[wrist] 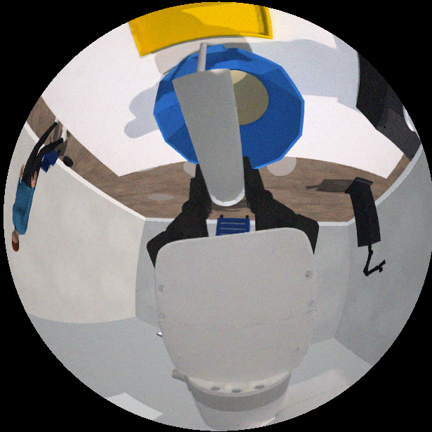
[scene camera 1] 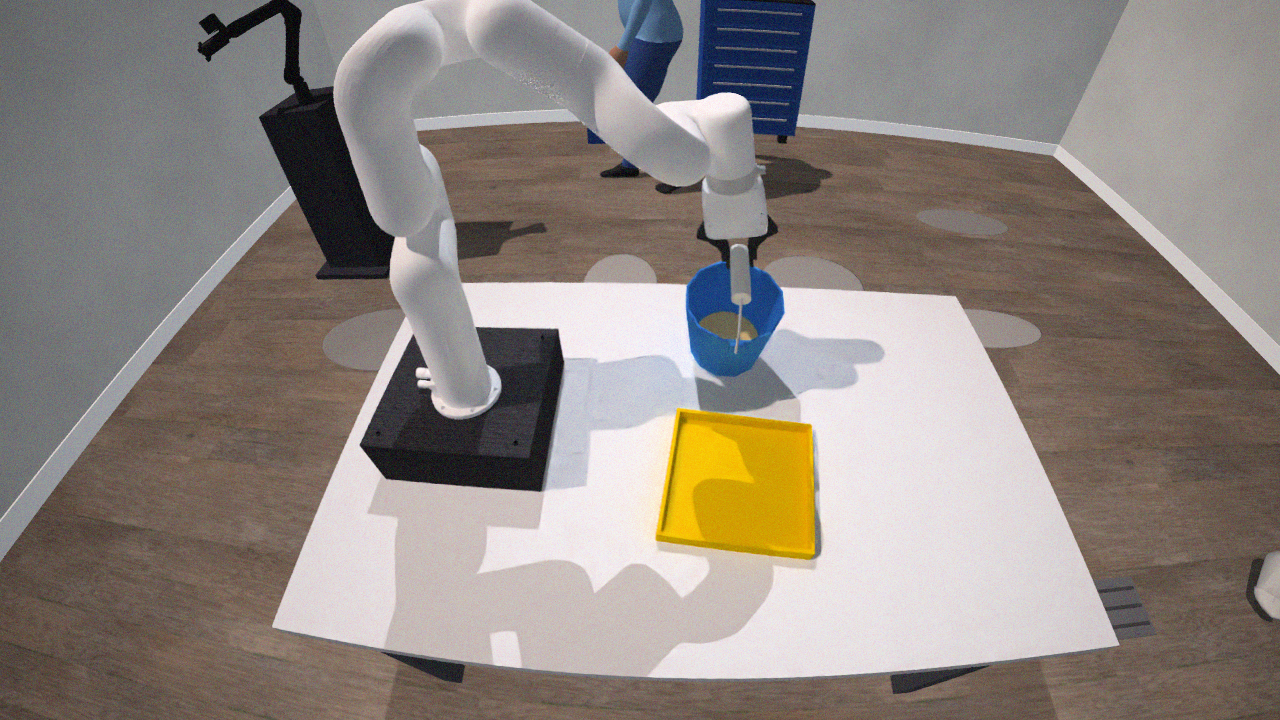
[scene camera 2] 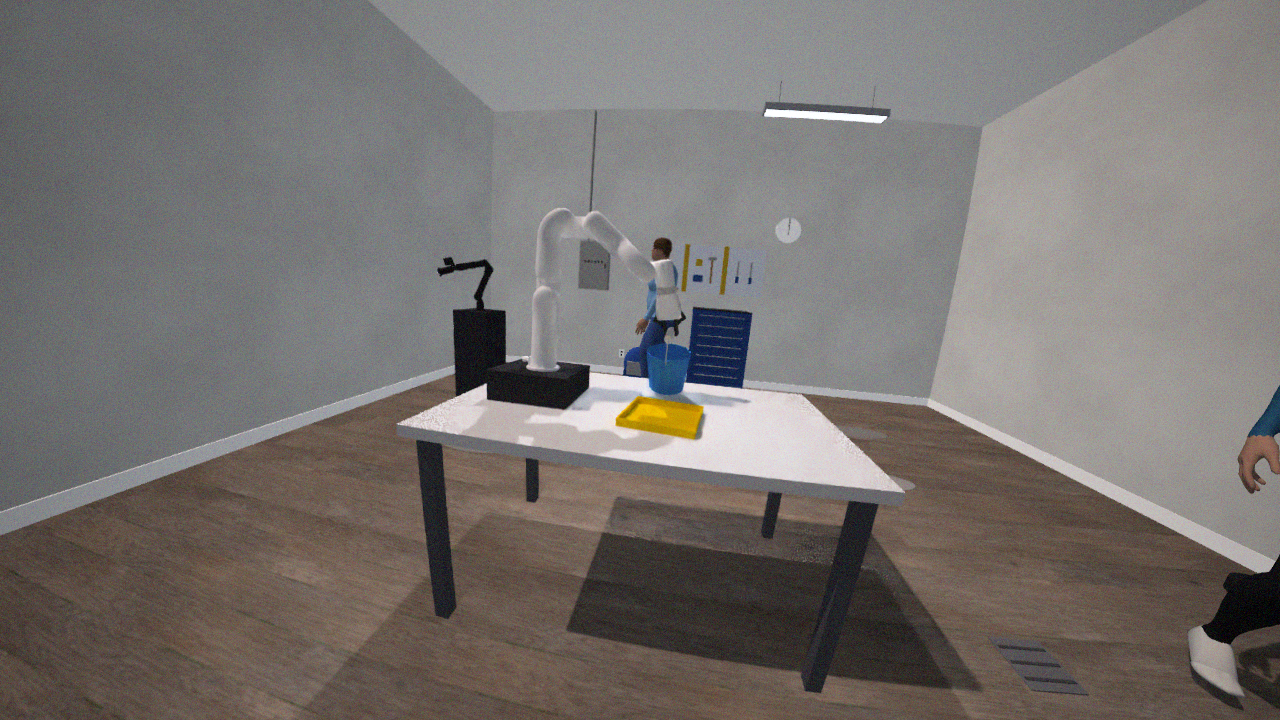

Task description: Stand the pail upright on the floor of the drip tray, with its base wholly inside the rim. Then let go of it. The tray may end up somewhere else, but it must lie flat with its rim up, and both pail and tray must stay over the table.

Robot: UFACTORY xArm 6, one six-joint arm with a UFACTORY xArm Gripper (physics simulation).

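Frame: origin at the arm's base, x ahead, y left, z up, level; centimetres.
Seen in the pictures: gripper, between the fingertips: [scene camera 1: 739, 262]; arm's base, origin of its link: [scene camera 1: 467, 391] [scene camera 2: 543, 368].
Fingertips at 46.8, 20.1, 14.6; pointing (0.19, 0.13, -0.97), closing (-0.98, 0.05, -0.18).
Observation:
Pixels of each thing's top centre, then the offset from my fingertips to it, as dx, dy, dz. "*": a spot on its surface instead. Level surfaces: height alone.
- blue pail, a spot on its surface: [scene camera 1: 713, 353] * -3.7, -8.6, -14.4
- light grey cylindrical handle grip, centre of its top: [scene camera 1: 742, 260] [scene camera 2: 670, 328] -0.4, -4.5, +3.7
- yellow drip tray, centre of its top: [scene camera 1: 741, 475] [scene camera 2: 662, 411] +1.5, -28.9, -22.7
- white table, height of its surface: dz -25.3
The blue pail [scene camera 1: 713, 353] [scene camera 2: 673, 377] [wrist: 282, 120] hangs roughly upright a little above the table, behind the tray, with its shadow below it. Its pale tan inner bottom shows. A thin wire bail carries a light grey cylindrical handle grip [scene camera 1: 739, 275] [wrist: 216, 132]. My gripper [scene camera 1: 739, 259] [scene camera 2: 671, 331] [wrist: 223, 169] is shut on this grip, above the pail's opening; the grip partly hides the fingertips. The yellow drip tray [scene camera 1: 774, 461] [scene camera 2: 662, 415] [wrist: 200, 20] lies flat, rim up, in front of the pail; part of it shows in the wrist view.
The white table [scene camera 1: 939, 537] [scene camera 2: 778, 447] carries the pail's shadow and the arm's black base block [scene camera 1: 514, 394] [scene camera 2: 537, 386] at the left. The table's back edge runs close behind the pail. A blue drawer cabinet [scene camera 1: 756, 67] [scene camera 2: 718, 349] and a person stand beyond the table.

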